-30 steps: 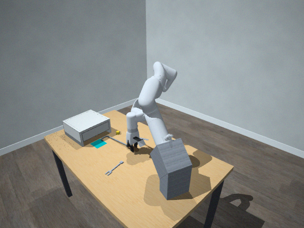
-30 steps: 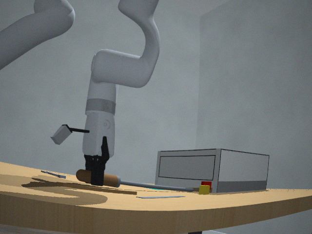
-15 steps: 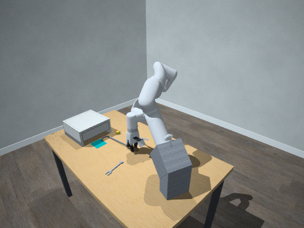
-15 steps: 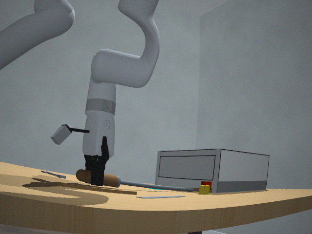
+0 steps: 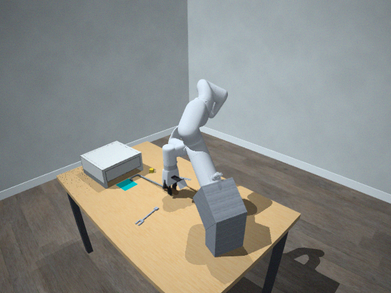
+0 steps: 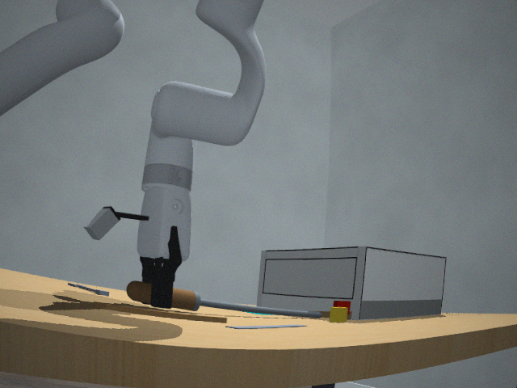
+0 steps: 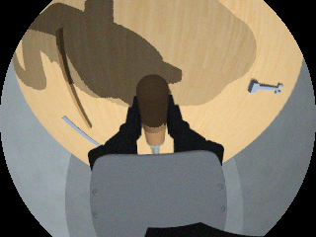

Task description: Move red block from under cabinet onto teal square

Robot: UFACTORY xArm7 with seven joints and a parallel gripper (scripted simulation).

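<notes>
The teal square lies 280 mm ahead of my hand, 140 mm to the left of it and 20 mm below it. From my hand the other things lie so: thin stick: 30 mm behind, 110 mm to the right, 20 mm below; flat grey strip: 100 mm ahead, 160 mm to the right, 20 mm below; long hook tool: 140 mm ahead, 40 mm to the left, 10 mm below.
</notes>
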